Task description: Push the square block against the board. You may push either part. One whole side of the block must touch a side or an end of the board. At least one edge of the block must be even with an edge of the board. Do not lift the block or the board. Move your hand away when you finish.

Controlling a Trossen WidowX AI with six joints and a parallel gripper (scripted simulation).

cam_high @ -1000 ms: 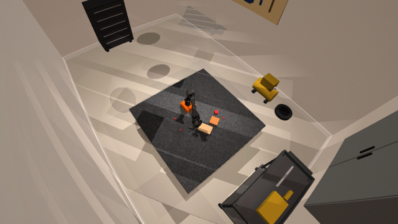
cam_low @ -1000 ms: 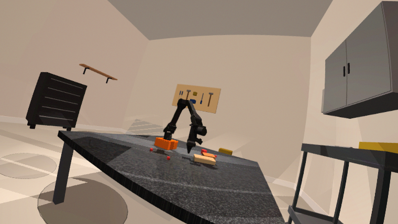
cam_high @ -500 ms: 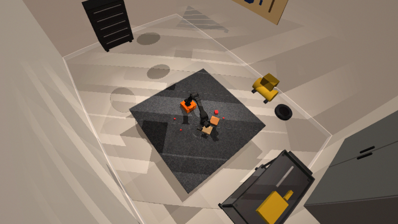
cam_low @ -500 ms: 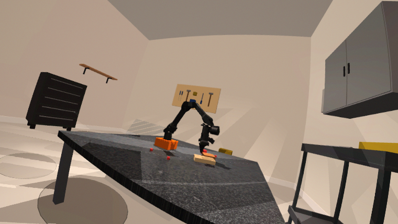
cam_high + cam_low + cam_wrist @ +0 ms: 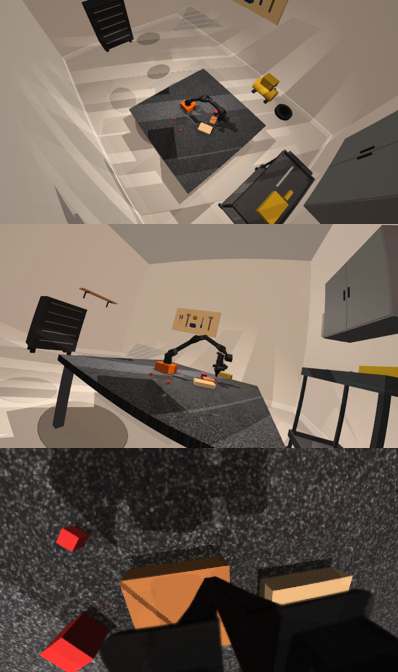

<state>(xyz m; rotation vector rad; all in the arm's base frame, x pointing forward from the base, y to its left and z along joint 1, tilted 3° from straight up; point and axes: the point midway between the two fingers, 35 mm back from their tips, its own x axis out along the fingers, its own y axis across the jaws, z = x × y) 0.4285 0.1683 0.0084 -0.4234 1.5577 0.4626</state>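
Right now my gripper tip is 150 mm past the red cube, 90 mm to the right of it and 40 mm above it. Also, from my gripper tip: tan board (170 mm to the right, 50 mm below, 40 mm behind); then square block (60 mm behind, 50 mm below, 10 mm to the right).
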